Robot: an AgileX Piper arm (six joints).
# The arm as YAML. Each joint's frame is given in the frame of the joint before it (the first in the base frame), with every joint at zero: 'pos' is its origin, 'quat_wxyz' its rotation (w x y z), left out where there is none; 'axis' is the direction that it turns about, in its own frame. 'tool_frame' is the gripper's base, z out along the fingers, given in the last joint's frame.
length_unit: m
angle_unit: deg
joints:
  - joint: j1
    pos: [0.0, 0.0, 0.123]
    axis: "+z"
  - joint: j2
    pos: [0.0, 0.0, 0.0]
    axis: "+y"
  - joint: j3
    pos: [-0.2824, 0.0, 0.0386]
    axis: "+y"
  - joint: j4
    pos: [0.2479, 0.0, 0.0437]
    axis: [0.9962, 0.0, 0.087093]
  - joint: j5
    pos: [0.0, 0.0, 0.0]
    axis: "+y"
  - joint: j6
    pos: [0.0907, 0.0, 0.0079]
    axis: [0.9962, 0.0, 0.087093]
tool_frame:
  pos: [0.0, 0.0, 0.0]
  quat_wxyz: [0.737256, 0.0, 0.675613, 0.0]
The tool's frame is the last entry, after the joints.
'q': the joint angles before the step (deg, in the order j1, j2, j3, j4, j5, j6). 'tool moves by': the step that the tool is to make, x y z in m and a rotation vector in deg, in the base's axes. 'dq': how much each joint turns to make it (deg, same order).
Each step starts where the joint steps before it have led.
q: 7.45 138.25 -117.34 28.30 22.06 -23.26
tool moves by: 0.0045 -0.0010 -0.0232 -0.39 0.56 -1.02
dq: 0.00 2.63 0.00 0.06 -2.29 -0.07
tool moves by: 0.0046 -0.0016 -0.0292 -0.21 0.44 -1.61
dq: 0.00 3.35 -0.02 0.41 -3.26 0.01
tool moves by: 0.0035 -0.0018 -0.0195 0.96 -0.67 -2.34
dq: -0.01 2.38 0.04 1.77 -3.68 -0.06
